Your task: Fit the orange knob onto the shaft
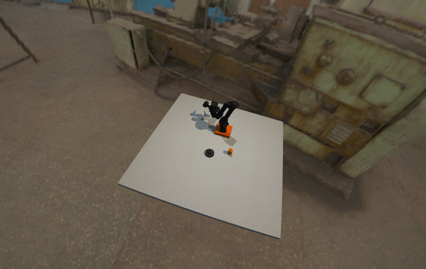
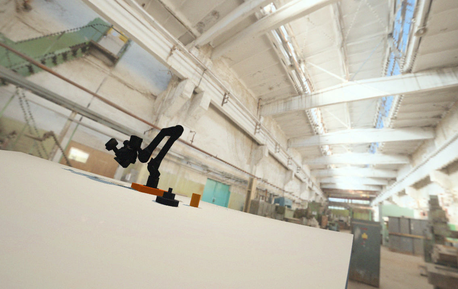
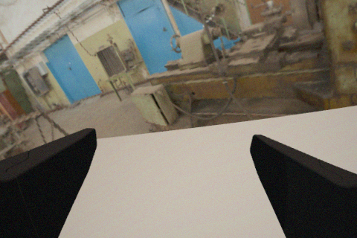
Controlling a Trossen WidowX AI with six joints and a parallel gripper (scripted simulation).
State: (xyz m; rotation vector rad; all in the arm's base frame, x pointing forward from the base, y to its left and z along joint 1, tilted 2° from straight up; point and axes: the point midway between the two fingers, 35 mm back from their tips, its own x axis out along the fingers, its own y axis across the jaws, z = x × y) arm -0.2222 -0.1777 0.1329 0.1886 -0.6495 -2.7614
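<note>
Now: gripper tip 51 cm short of the orange knob, 28 cm to the right of it and 12 cm above it. The rest, counted from my gripper tip: dark round pedestal: 56 cm ahead, 10 cm to the left, 12 cm below.
</note>
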